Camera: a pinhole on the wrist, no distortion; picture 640 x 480 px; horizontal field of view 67.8 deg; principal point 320.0 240.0 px. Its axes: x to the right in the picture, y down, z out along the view. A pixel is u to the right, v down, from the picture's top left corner.
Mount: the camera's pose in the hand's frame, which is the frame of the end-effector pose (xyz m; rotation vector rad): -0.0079 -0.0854 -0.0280 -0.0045 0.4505 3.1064
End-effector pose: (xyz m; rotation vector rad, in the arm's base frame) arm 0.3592 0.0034 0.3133 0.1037 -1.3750 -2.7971
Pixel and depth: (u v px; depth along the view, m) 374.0 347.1 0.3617
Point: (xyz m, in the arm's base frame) 0.3858 0.3129 0.4760
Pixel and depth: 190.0 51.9 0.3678
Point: 0.2462 0.1263 0.6067
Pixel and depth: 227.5 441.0 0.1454
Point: 0.3313 0.1672 0.3093
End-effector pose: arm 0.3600 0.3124 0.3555 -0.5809 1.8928 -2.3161
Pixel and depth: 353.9 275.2 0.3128
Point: 0.4885 0.0688 0.4101
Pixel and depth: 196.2 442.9 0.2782
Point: 0.4161 0.0680 0.5284
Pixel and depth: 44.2 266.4 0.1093
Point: 0.3464 0.2363 0.4385
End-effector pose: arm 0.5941 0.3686 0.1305 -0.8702 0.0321 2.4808
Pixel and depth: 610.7 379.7 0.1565
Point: 0.6253 0.4199 0.3109
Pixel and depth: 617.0 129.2 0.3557
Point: 0.5357 0.2337 0.4826
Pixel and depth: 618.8 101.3 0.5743
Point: 0.4536 0.0796 0.6915
